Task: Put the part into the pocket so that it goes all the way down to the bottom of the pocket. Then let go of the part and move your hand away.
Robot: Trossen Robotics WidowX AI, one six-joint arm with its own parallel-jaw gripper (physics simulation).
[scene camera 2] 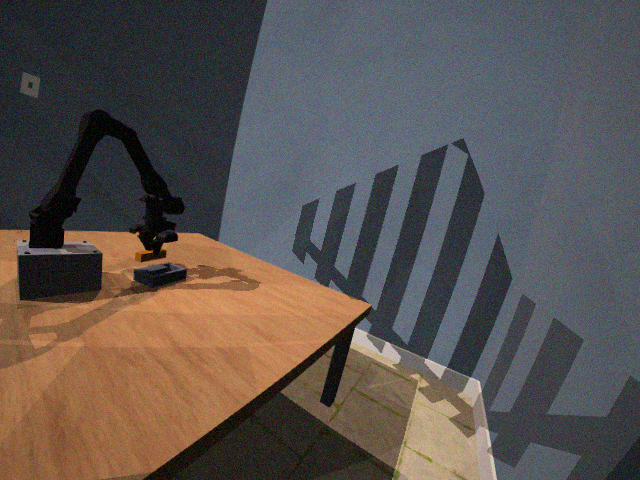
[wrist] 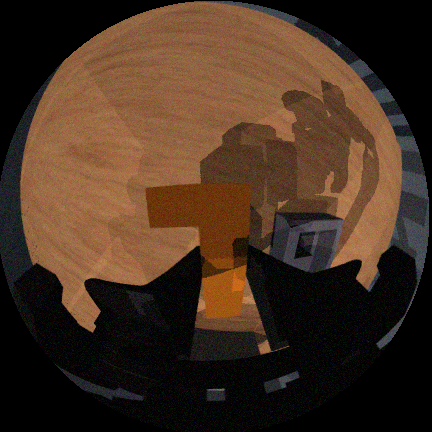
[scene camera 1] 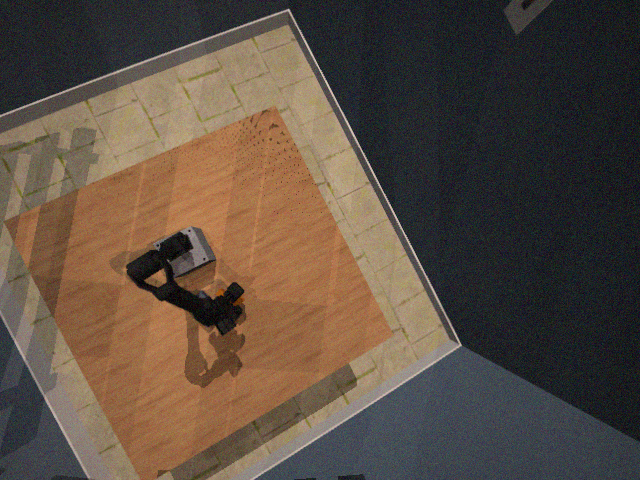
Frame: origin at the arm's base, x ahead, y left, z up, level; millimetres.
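Where they show: gripper, fingertip midpoint: (scene camera 2: 152,255) (wrist: 221,249) (scene camera 1: 229,300); arm's base at its link origin: (scene camera 2: 45,245) (scene camera 1: 182,244).
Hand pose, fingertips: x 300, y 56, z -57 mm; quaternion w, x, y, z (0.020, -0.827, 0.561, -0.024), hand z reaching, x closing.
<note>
Things, the pixels of their top centre, and the offset from my fingertips. Level surfaces: height alone.
- orange L-shaped part at its top centre: (wrist: 201,270) (scene camera 2: 148,250) (scene camera 1: 229,297) dx -11, dy +12, dz +17 mm
- grey-blue block at its top centre: (wrist: 307,275) (scene camera 2: 161,268) (scene camera 1: 203,309) dx -11, dy -120, dz -12 mm
- wooden table at its surface level: dz -48 mm
The orange L-shaped part (scene camera 1: 221,292) (scene camera 2: 139,256) (wrist: 220,205) is held level between the fingers, with its short arm pointing left in the wrist view. My gripper (scene camera 2: 157,251) (wrist: 221,249) is shut on its long leg and holds it above the table, beside the pocket block. The grey-blue block (scene camera 1: 202,295) (scene camera 2: 160,277) (wrist: 284,242) with the pocket stands on the table, right of the part in the wrist view. Its lower portion is hidden there by the right finger. In scene camera 1 the arm covers most of the block and the fingers.
The grey robot base box (scene camera 1: 202,255) (scene camera 2: 59,274) stands on the wooden table (scene camera 1: 289,258) (scene camera 2: 206,351) (wrist: 125,100), near the block. Shadows of the arm fall across the table. A table corner shows at the right in scene camera 2.
</note>
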